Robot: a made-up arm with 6 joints. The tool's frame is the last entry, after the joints.
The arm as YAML. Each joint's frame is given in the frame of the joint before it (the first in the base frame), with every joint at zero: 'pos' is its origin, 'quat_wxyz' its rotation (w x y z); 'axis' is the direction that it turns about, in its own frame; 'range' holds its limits. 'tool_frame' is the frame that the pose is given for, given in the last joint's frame.
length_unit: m
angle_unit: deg
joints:
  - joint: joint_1
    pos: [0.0, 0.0, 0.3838]
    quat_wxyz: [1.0, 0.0, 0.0, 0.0]
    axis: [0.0, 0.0, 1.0]
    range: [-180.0, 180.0]
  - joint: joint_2
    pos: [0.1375, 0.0, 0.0]
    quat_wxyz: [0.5, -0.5, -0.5, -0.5]
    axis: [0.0, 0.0, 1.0]
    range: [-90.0, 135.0]
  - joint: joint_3
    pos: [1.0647, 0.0, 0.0]
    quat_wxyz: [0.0, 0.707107, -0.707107, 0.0]
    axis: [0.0, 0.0, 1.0]
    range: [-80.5, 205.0]
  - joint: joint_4
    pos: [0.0, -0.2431, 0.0]
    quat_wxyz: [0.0, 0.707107, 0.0, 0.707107]
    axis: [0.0, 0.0, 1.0]
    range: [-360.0, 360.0]
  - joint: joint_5
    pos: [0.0, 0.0, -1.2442]
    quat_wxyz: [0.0, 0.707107, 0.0, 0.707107]
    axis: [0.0, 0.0, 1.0]
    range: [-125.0, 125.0]
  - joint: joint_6
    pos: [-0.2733, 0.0, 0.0]
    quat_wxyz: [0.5, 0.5, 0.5, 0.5]
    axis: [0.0, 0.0, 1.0]
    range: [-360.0, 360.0]
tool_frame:
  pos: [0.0, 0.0, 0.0]
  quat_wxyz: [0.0, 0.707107, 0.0, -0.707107]
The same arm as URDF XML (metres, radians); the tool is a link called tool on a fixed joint. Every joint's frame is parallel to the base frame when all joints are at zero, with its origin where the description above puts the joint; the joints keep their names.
<robot name="arm">
  <joint name="joint_1" type="revolute">
    <parent link="base_link"/>
    <child link="link1"/>
    <origin xyz="0 0 0.3838"/>
    <axis xyz="0 0 1"/>
    <limit lower="-3.1416" upper="3.1416"/>
  </joint>
  <joint name="joint_2" type="revolute">
    <parent link="link1"/>
    <child link="link2"/>
    <origin xyz="0.1375 0 0"/>
    <axis xyz="0 1 0"/>
    <limit lower="-1.5708" upper="2.3562"/>
  </joint>
  <joint name="joint_3" type="revolute">
    <parent link="link2"/>
    <child link="link3"/>
    <origin xyz="0 0 1.0647"/>
    <axis xyz="0 -1 0"/>
    <limit lower="-1.405" upper="3.5779"/>
  </joint>
  <joint name="joint_4" type="revolute">
    <parent link="link3"/>
    <child link="link4"/>
    <origin xyz="0 0 0.2431"/>
    <axis xyz="-1 0 0"/>
    <limit lower="-6.2832" upper="6.2832"/>
  </joint>
  <joint name="joint_5" type="revolute">
    <parent link="link4"/>
    <child link="link5"/>
    <origin xyz="1.2442 0 0"/>
    <axis xyz="0 -1 0"/>
    <limit lower="-2.1817" upper="2.1817"/>
  </joint>
  <joint name="joint_6" type="revolute">
    <parent link="link5"/>
    <child link="link6"/>
    <origin xyz="0.2733 0 0"/>
    <axis xyz="-1 0 0"/>
    <limit lower="-6.2832" upper="6.2832"/>
  </joint>
  <joint name="tool_joint" type="fixed">
    <parent link="link6"/>
    <child link="tool"/>
    <origin xyz="0 0 0"/>
  </joint>
  <link name="base_link"/>
  <link name="link1"/>
  <link name="link2"/>
  <link name="link3"/>
  <link name="link4"/>
  <link name="link5"/>
  <link name="link6"/>
  <link name="tool"/>
</robot>

